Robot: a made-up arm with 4 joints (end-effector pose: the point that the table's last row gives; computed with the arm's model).
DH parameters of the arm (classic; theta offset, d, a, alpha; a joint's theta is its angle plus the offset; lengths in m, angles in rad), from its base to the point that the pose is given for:
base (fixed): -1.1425 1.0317 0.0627 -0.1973
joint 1: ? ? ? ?
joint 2: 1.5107 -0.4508 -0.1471 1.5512
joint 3: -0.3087 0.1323 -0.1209 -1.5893
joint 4: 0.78 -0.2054 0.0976 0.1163
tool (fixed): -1.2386 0.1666 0 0
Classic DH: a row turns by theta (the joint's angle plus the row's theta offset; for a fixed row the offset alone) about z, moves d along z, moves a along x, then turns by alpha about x.
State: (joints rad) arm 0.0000 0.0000 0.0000 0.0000
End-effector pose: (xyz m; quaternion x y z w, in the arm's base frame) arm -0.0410 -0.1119 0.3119 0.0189 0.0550 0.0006 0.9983
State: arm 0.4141 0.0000 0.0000 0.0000
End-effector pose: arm -0.0481 -0.0870 0.3112 0.0441 0.0743 0.2035 0.9752
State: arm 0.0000 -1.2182 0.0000 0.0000
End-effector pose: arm -0.1000 0.1207 0.3372 0.1916 0.1307 -0.5370 0.8110
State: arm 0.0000 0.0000 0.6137 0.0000
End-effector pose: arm -0.0138 -0.0981 0.2976 0.1520 -0.2180 0.0075 0.9640
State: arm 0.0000 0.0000 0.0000 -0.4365
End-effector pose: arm -0.0093 -0.1411 0.3119 0.0304 0.0496 -0.2156 0.9748
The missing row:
joint 1: 0.0966 -0.2083 -0.0391 0.5069
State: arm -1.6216 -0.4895 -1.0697 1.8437
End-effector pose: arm -0.0144 0.0049 0.4738 0.4336 0.0648 -0.0516 0.8973
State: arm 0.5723 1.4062 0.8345 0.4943
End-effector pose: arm 0.1589 0.0435 0.3222 0.2193 -0.2549 0.8971 0.2867
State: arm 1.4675 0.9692 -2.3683 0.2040
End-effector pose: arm -0.0589 0.0871 0.4624 -0.9006 0.0028 0.3462 0.2628
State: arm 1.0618 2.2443 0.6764 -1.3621
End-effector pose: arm -0.0860 0.3787 0.4907 0.2359 0.0826 0.8198 0.5152
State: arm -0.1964 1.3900 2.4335 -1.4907
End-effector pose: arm 0.3267 -0.0637 0.4319 0.8752 0.1503 0.1126 0.4458
